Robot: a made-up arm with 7 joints.
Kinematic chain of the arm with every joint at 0, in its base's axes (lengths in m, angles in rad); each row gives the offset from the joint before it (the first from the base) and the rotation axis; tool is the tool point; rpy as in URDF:
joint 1: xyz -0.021 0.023 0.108 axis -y
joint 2: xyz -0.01 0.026 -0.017 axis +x
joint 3: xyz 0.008 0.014 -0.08 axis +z
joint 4: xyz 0.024 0 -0.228 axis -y
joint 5: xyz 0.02 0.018 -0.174 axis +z
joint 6: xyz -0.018 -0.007 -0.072 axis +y
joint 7: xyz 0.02 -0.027 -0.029 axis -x
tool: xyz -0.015 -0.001 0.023 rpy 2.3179 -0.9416 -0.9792
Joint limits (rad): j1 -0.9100..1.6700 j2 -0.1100..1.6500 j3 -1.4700..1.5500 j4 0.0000..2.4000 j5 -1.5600..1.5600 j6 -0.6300..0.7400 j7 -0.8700..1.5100
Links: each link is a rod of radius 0.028 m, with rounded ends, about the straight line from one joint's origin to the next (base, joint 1, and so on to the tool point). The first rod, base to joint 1, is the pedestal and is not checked.
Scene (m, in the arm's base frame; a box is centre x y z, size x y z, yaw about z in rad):
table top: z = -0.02
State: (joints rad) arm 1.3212 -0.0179 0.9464 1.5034 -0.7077 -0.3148 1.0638
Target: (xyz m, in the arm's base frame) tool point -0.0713 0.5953 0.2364
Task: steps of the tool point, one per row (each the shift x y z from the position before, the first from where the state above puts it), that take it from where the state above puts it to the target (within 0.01 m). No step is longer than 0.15 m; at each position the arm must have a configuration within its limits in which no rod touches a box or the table.
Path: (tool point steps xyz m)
1: -0.0358 0.0884 0.0200
2: -0.0617 0.0814 0.0183
3: -0.0870 0.0674 0.0146
4: -0.1093 0.0460 0.0091
5: -0.1264 0.0171 0.0015

